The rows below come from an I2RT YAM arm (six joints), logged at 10 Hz.
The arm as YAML. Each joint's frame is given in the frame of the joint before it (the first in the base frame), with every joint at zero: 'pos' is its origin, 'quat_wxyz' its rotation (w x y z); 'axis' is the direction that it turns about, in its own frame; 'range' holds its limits. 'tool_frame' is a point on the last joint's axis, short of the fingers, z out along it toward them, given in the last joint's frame.
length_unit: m
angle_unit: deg
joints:
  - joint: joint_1
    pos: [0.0, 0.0, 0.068]
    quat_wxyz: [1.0, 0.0, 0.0, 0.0]
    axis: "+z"
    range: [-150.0, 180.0]
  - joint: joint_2
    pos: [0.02, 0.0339, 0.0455]
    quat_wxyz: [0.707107, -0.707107, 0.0, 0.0]
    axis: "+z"
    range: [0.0, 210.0]
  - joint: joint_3
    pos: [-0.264, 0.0, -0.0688]
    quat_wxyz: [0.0, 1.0, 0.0, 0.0]
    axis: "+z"
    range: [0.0, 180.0]
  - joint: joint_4
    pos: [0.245, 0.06, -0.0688]
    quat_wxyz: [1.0, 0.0, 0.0, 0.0]
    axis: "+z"
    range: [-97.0, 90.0]
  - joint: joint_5
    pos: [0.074, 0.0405, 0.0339]
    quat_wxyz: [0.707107, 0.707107, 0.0, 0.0]
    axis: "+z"
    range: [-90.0, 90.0]
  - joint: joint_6
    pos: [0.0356, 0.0, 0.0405]
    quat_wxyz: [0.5, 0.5, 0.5, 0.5]
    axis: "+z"
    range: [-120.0, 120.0]
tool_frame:
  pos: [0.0, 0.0, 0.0]
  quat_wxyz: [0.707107, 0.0, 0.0, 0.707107]
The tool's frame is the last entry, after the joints.
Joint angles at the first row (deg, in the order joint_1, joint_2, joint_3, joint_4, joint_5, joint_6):
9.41, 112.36, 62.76, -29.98, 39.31, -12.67
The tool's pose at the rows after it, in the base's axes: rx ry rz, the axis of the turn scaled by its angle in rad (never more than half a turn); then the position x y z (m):
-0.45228 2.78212 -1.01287 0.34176 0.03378 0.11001
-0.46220 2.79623 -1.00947 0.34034 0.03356 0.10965
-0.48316 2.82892 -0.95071 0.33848 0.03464 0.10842
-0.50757 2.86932 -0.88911 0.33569 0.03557 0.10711
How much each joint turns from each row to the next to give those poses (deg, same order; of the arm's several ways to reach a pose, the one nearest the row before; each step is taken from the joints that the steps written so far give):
0.00, 0.00, 0.00, -0.35, 0.00, 0.00
-0.02, 0.00, 0.00, -0.83, -0.31, 0.00
0.02, 0.00, 0.00, -1.02, -2.53, -0.02
0.00, 0.00, 0.00, -1.54, -2.69, 0.00

